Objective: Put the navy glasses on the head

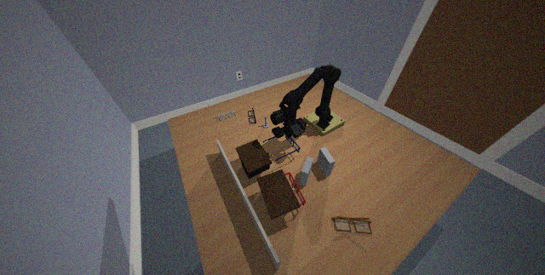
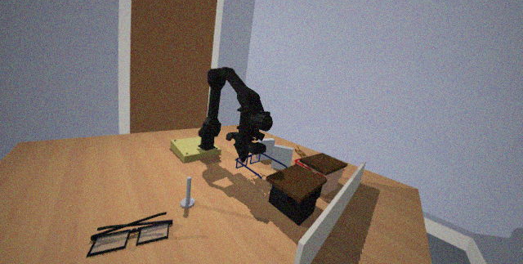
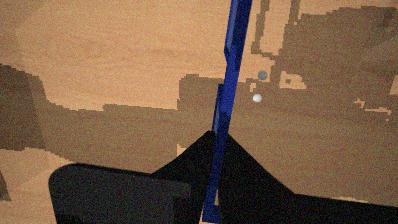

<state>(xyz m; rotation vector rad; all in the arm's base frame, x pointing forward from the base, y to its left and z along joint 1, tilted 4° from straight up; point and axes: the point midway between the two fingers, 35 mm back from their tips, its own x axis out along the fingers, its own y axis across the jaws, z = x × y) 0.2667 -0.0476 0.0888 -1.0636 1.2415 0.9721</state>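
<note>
Now: the dark head 21 cm ahead of my gripper tip, 2 cm to the right of it and 1 cm below it. The rest, counted from my gripper tip: grey post (2 cm behind, 22 cm to the right, 4 cm below); long white panel (37 cm ahead, 6 cm to the left, 1 cm below); pale head (25 cm ahead, 20 cm to the left, 1 cm below).
</note>
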